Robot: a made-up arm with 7 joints. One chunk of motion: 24 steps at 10 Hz.
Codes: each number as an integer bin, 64 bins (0 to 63) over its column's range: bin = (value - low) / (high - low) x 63, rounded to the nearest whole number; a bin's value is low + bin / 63 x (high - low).
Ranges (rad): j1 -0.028..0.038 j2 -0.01..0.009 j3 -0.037..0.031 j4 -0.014..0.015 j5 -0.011..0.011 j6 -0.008..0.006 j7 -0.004..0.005
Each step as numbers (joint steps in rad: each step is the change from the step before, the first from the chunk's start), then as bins.
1 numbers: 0.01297 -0.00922 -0.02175 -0.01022 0.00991 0.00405 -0.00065
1 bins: 39 3 14 8 60 54 23
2 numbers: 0.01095 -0.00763 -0.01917 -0.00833 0.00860 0.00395 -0.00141
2 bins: 37 8 17 12 56 54 18
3 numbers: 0.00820 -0.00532 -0.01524 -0.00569 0.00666 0.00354 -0.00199
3 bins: 35 16 20 18 51 52 14
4 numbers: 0.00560 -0.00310 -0.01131 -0.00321 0.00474 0.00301 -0.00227
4 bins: 32 23 24 23 45 50 12
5 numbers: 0.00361 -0.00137 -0.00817 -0.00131 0.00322 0.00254 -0.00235
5 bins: 30 29 27 28 41 47 12
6 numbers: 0.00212 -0.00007 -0.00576 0.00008 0.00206 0.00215 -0.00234
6 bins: 29 33 29 31 37 46 12
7 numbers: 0.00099 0.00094 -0.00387 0.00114 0.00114 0.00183 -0.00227
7 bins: 28 36 31 33 35 44 12
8 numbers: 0.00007 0.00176 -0.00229 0.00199 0.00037 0.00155 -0.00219
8 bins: 27 39 32 35 33 43 13
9 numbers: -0.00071 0.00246 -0.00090 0.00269 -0.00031 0.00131 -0.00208
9 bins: 26 41 33 36 31 42 13
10 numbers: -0.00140 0.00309 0.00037 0.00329 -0.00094 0.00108 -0.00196
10 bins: 25 43 35 38 29 41 14
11 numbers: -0.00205 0.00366 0.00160 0.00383 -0.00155 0.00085 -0.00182
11 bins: 25 45 36 39 27 40 15
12 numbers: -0.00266 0.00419 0.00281 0.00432 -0.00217 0.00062 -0.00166
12 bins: 24 47 37 40 25 39 16
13 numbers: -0.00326 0.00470 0.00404 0.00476 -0.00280 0.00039 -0.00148
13 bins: 24 49 38 41 23 38 18
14 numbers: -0.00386 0.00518 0.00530 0.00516 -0.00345 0.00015 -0.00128
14 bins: 23 50 39 42 22 37 19
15 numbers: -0.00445 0.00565 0.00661 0.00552 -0.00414 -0.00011 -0.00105
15 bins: 22 52 40 42 20 36 21
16 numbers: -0.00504 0.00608 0.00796 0.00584 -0.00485 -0.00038 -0.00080
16 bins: 22 53 42 43 18 34 22
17 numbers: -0.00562 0.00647 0.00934 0.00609 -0.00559 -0.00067 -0.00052
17 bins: 21 55 43 44 15 33 24
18 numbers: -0.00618 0.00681 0.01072 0.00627 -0.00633 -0.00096 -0.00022
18 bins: 21 56 44 44 13 32 26
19 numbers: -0.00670 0.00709 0.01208 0.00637 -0.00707 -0.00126 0.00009
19 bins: 20 57 45 44 11 30 29
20 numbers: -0.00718 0.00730 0.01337 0.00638 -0.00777 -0.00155 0.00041
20 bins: 20 57 47 44 9 29 31
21 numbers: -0.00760 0.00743 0.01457 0.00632 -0.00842 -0.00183 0.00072
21 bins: 19 58 48 44 7 28 33
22 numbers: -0.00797 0.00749 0.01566 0.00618 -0.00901 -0.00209 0.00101
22 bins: 19 58 49 44 6 27 35
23 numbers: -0.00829 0.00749 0.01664 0.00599 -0.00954 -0.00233 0.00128
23 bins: 19 58 50 43 4 26 37
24 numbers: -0.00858 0.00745 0.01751 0.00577 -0.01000 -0.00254 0.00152
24 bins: 19 58 51 43 3 25 39
